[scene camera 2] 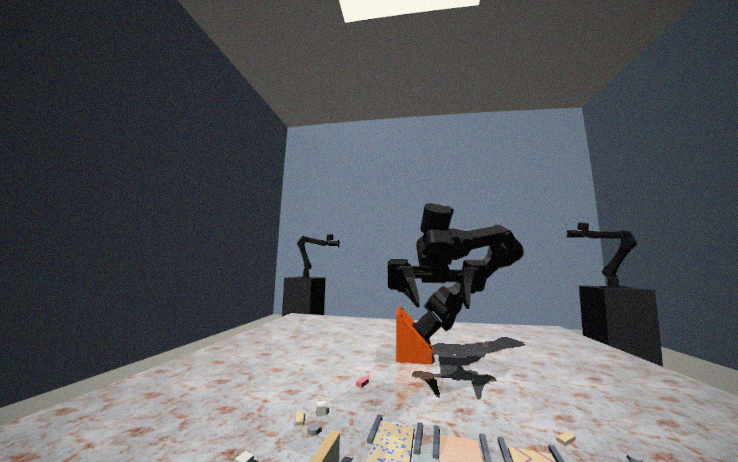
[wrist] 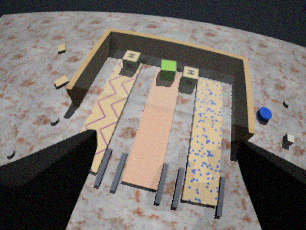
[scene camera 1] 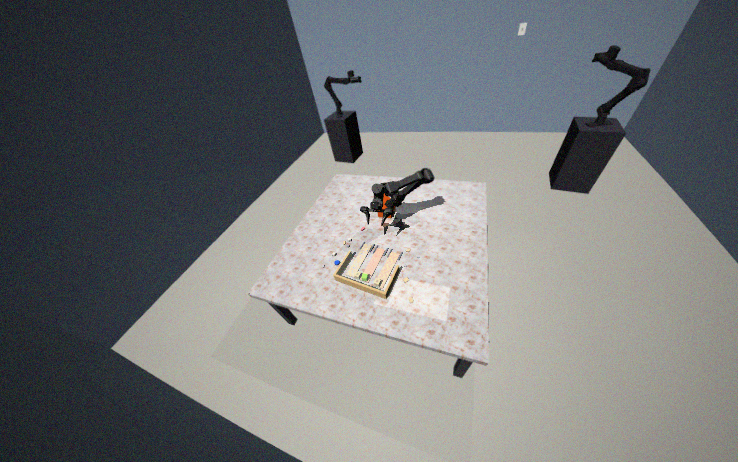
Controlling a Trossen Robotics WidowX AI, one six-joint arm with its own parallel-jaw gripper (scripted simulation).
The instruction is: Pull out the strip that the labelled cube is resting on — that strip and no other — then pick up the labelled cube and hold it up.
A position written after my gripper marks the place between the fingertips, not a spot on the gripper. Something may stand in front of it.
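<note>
My gripper [scene camera 2: 443, 306], [wrist: 170, 144]: open, holding nothing. Zigzag strip [wrist: 103, 117] in view. Plain strip [wrist: 143, 169] in view.
</note>
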